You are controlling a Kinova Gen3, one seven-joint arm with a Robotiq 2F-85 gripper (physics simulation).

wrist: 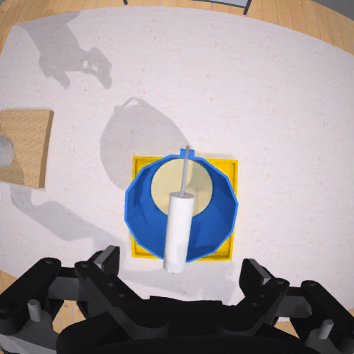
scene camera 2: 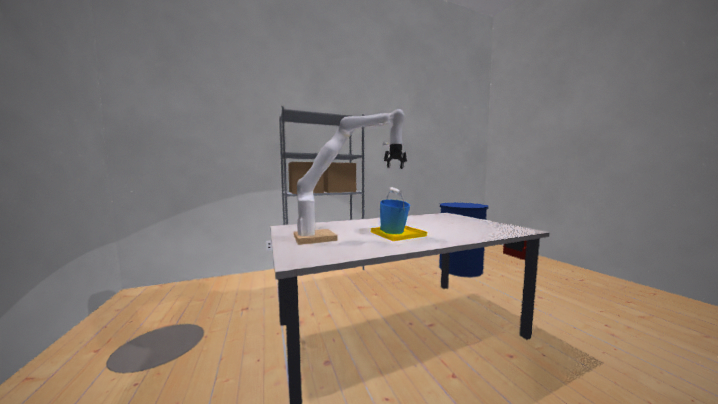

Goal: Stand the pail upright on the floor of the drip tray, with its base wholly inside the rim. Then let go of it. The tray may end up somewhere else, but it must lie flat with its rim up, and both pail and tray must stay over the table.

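Places are measured from the arm's base along level axes (x ahead, y left, z up), in millimetres.
Pixels of known places: gripper, fingertip midpoint: (scene camera 2: 395, 168); arm's base, link origin: (scene camera 2: 307, 234).
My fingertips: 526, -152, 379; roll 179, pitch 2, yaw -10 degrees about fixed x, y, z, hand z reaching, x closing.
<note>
For each thing: its top centre in the pictures, then the offset to it from my fingertips, as dx, dy, dz. "*": a spot on its surface instead. Level surfaces: height alone.
- blue pail, surface spot: (scene camera 2: 394, 217) * -54, -59, -295
- yellow drip tray, surface spot: (scene camera 2: 418, 233) * +48, -159, -386
- table, surface height: dz -410
The blue pail (scene camera 2: 394, 217) (wrist: 145, 215) stands upright on the yellow drip tray (scene camera 2: 418, 233) (wrist: 232, 167). Its base looks to be inside the rim, though the near wall of the pail hides part of it in the wrist view. Its white grip (scene camera 2: 394, 189) (wrist: 179, 230) on the wire handle stands raised over the pail's mouth. The tray lies flat on the table, rim up. My gripper (scene camera 2: 395, 166) (wrist: 180, 266) is wide open and empty, well above the pail's grip and apart from it.
The table (scene camera 2: 346, 251) (wrist: 280, 100) carries the tray and the arm's wooden base board (scene camera 2: 316, 237) (wrist: 27, 147), to the left of the tray. A shelf rack (scene camera 2: 282, 165) with brown boxes (scene camera 2: 341, 176) stands behind the table. A blue barrel (scene camera 2: 462, 261) stands on the floor behind it at the right.
</note>
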